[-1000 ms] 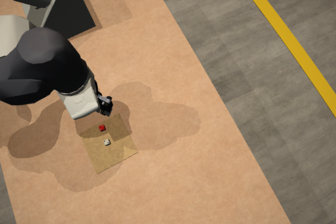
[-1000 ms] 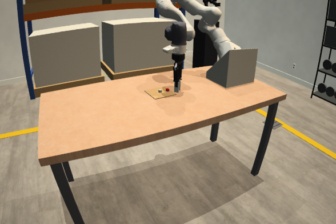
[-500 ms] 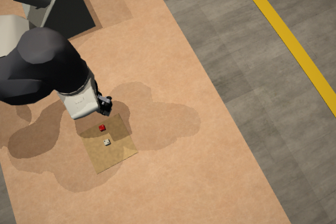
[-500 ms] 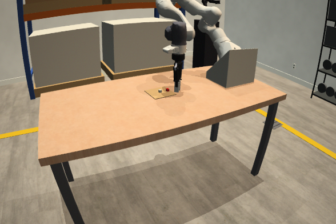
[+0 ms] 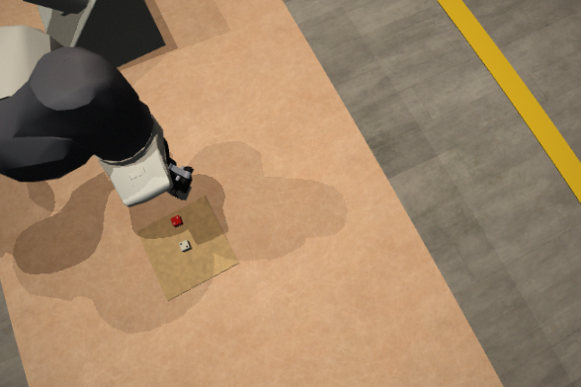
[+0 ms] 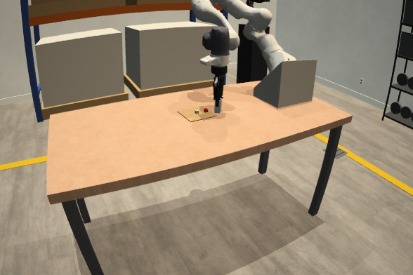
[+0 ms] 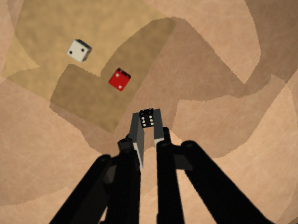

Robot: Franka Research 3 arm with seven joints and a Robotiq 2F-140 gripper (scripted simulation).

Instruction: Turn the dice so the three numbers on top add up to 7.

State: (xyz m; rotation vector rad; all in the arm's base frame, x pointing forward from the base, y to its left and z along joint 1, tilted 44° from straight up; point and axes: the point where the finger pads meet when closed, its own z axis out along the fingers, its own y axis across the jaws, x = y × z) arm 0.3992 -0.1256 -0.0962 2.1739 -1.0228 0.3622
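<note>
Right now the red die is 5 cm ahead of my hand, 3 cm to the right of it and 3 cm below it. Round my hand: black die: 3 cm below; then tan mat: 10 cm ahead, 4 cm to the right, 4 cm below; then white die: 10 cm ahead, 4 cm to the right, 3 cm below.
</note>
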